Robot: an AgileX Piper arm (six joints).
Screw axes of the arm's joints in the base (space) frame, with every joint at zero. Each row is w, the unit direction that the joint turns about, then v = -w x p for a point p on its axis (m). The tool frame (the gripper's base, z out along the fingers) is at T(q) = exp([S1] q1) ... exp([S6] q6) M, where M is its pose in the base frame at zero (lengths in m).
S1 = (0, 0, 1, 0.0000, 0.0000, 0.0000)
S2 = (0, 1, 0, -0.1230, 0.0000, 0.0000)
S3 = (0, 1, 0, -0.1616, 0.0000, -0.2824)
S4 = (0.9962, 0, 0.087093, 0.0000, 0.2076, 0.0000)
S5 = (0, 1, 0, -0.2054, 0.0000, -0.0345)
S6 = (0.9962, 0, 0.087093, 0.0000, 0.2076, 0.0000)
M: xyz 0.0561 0.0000 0.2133 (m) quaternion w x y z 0.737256 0 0.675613 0
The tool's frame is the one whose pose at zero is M.
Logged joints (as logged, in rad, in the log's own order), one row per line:
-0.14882, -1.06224, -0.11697, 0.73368, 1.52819, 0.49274
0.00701, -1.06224, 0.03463, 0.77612, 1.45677, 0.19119
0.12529, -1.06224, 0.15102, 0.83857, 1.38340, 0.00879
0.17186, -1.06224, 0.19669, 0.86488, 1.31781, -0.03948
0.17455, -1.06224, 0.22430, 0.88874, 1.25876, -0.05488
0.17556, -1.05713, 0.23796, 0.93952, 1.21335, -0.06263
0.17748, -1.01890, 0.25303, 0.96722, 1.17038, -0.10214
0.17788, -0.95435, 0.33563, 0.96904, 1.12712, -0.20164
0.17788, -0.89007, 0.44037, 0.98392, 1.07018, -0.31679
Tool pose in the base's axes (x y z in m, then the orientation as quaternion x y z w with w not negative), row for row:
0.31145, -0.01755, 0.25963, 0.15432, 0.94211, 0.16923, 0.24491
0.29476, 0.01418, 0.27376, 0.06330, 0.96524, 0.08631, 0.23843
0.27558, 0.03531, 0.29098, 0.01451, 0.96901, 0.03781, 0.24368
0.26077, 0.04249, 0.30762, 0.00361, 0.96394, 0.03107, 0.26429
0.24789, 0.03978, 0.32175, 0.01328, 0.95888, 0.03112, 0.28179
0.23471, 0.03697, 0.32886, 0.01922, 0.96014, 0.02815, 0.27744
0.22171, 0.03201, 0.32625, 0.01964, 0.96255, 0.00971, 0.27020
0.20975, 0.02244, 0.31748, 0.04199, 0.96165, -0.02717, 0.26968
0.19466, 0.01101, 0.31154, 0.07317, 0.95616, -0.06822, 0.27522
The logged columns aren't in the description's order. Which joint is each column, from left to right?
Columns, left to right: q1, q3, q6, q5, q2, q4.
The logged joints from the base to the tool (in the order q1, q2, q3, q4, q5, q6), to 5 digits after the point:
-0.14882, 1.52819, -1.06224, 0.49274, 0.73368, -0.11697
0.00701, 1.45677, -1.06224, 0.19119, 0.77612, 0.03463
0.12529, 1.38340, -1.06224, 0.00879, 0.83857, 0.15102
0.17186, 1.31781, -1.06224, -0.03948, 0.86488, 0.19669
0.17455, 1.25876, -1.06224, -0.05488, 0.88874, 0.22430
0.17556, 1.21335, -1.05713, -0.06263, 0.93952, 0.23796
0.17748, 1.17038, -1.01890, -0.10214, 0.96722, 0.25303
0.17788, 1.12712, -0.95435, -0.20164, 0.96904, 0.33563
0.17788, 1.07018, -0.89007, -0.31679, 0.98392, 0.44037

